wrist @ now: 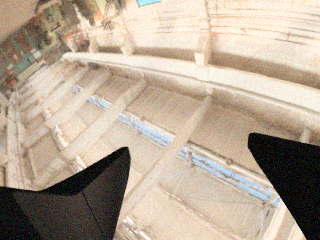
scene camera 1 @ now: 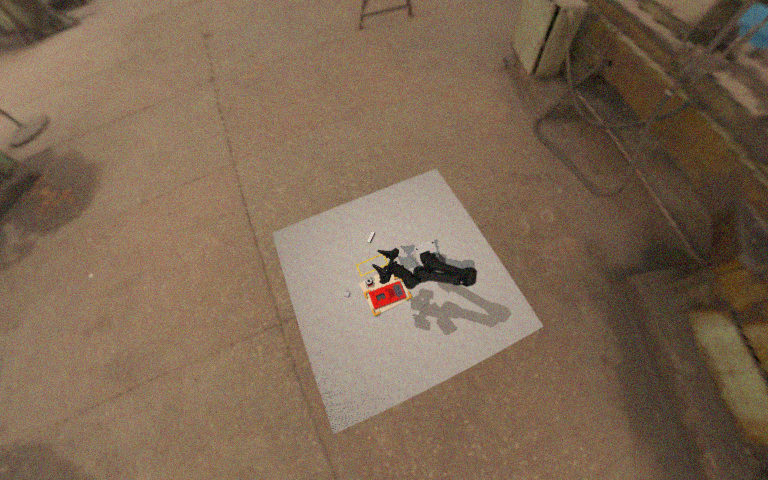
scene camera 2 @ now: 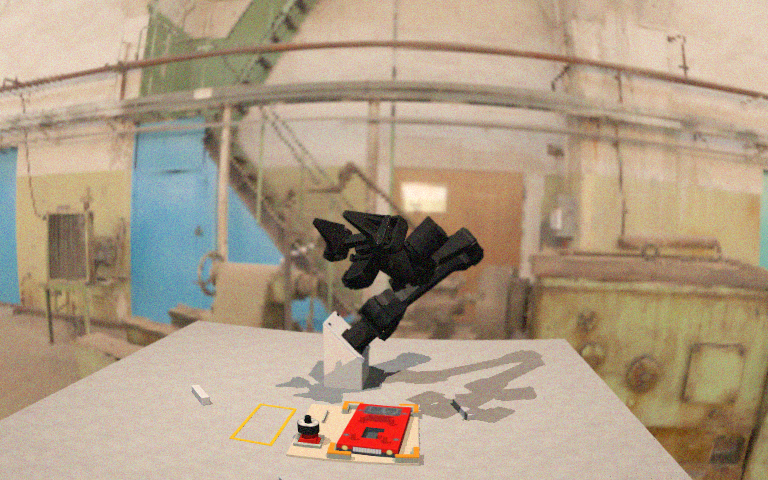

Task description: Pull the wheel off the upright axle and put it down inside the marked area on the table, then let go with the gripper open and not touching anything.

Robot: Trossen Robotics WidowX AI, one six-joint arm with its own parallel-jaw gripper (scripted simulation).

Labels:
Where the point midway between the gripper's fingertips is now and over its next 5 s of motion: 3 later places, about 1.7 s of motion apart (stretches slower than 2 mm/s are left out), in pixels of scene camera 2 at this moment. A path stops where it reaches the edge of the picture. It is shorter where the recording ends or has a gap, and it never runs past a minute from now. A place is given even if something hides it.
My gripper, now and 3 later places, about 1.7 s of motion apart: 328,216; 279,356; 306,413; 306,395

